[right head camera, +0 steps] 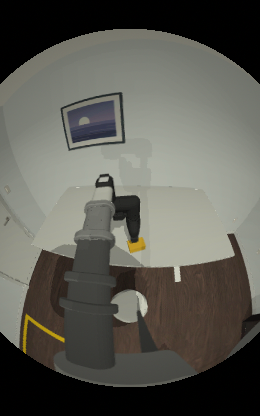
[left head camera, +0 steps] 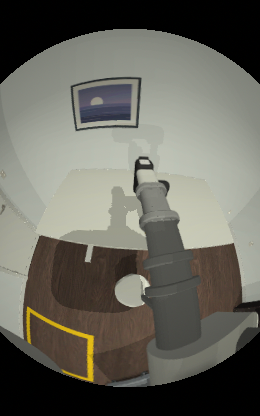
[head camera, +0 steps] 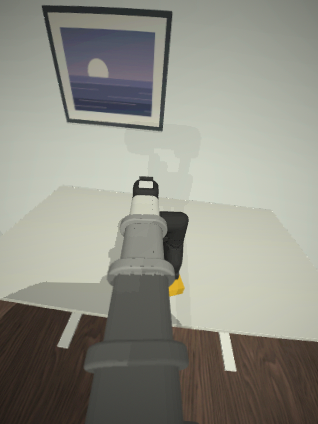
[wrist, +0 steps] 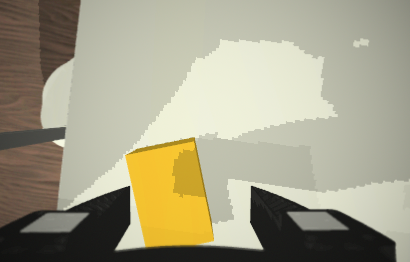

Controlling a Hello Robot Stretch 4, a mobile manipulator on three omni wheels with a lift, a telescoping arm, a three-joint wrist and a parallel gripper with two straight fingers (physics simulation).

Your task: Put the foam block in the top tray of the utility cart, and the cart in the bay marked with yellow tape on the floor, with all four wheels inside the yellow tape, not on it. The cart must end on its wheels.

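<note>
The yellow foam block [head camera: 177, 286] [right head camera: 136, 245] [wrist: 167, 200] lies on the pale table [head camera: 240, 285] [left head camera: 75, 200] [right head camera: 185, 225] [wrist: 125, 50], near its front edge. My gripper [right head camera: 134, 238] [wrist: 191, 204] is open and empty, pointing down over the block. In the wrist view the block shows between the two fingers, nearer the left finger and turned slightly; its near end is hidden by the gripper body. The yellow tape bay [left head camera: 91, 350] [right head camera: 25, 335] is on the floor at the lower left, partly cut off. I cannot make out the utility cart.
A white round thing [left head camera: 131, 291] [right head camera: 129, 306] [wrist: 56, 100] is low in front of the table. White table legs [head camera: 227, 350] [left head camera: 89, 253] [right head camera: 177, 274] show under the front edge. A wall with a framed picture [head camera: 107, 70] [left head camera: 106, 104] [right head camera: 94, 121] stands behind. A grey-blue edge [left head camera: 131, 381] shows at the bottom.
</note>
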